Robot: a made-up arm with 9 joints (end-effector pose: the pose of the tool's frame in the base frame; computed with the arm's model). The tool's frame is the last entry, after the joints. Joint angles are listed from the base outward.
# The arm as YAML. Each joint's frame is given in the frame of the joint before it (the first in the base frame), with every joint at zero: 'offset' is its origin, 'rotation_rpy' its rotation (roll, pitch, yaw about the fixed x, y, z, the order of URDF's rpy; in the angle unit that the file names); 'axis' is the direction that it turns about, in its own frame. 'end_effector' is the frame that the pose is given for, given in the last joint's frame.
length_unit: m
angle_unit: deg
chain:
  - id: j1
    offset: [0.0, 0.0, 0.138]
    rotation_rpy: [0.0, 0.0, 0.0]
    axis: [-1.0, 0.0, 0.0]
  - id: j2
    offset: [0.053, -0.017, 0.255]
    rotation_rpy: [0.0, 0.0, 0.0]
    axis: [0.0, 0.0, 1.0]
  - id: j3
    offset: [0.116, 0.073, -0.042]
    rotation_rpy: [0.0, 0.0, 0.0]
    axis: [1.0, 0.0, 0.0]
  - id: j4
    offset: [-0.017, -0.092, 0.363]
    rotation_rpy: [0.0, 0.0, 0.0]
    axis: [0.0, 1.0, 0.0]
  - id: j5
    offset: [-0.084, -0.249, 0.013]
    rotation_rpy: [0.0, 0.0, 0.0]
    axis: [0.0, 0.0, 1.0]
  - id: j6
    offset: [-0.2, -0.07, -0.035]
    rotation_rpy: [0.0, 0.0, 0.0]
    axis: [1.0, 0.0, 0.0]
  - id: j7
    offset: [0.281, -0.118, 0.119]
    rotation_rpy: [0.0, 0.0, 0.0]
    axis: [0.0, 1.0, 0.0]
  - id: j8
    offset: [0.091, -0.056, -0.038]
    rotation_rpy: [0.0, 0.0, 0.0]
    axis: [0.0, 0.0, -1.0]
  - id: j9
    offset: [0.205, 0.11, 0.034]
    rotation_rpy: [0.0, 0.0, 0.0]
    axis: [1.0, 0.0, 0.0]
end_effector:
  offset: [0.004, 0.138, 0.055]
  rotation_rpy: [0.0, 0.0, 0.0]
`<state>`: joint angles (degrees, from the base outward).
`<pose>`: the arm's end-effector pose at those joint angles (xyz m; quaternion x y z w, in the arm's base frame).
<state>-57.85 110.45 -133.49 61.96 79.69 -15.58 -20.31 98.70 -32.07</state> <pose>-0.3245 0.1004 0.5634 -0.2767 -0.5510 -0.4038 0.6759</pose>
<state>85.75 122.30 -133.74 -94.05 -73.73 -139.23 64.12 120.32 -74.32</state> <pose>-0.3580 0.0662 0.7098 -0.1199 -0.1028 -0.7277 0.6675</pose>
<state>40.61 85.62 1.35 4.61 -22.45 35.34 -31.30 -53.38 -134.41</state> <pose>0.5576 0.5565 0.4708 -0.5533 -0.6737 0.3651 0.3266</pose>
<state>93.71 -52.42 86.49 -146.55 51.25 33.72 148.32 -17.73 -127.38</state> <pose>-0.0413 -0.3682 0.4520 -0.9419 0.1400 -0.3039 0.0298</pose>
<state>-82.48 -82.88 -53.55 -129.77 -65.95 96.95 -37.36 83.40 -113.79</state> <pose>0.2024 -1.1758 -0.1765 0.6269 0.0159 -0.4411 0.6420</pose>
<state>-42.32 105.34 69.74 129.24 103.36 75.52 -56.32 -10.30 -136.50</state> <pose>0.1838 -0.2810 0.3973 0.0101 -0.1976 -0.9411 0.2741</pose>
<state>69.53 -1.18 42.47 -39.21 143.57 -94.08 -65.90 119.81 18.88</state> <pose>-0.3662 -0.0236 0.8314 0.4392 -0.0609 0.7949 0.4141</pose>
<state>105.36 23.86 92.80 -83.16 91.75 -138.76 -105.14 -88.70 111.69</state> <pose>0.3537 -0.1635 0.2301 0.9870 0.0215 0.1447 0.0667</pose>
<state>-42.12 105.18 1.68 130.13 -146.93 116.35 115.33 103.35 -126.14</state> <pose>0.3624 -0.6726 0.6304 -0.8553 0.5154 -0.0165 0.0502</pose>
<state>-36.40 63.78 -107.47 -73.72 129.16 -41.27 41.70 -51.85 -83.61</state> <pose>-0.2102 0.0018 0.6637 0.3715 -0.0676 0.1078 0.9197</pose>
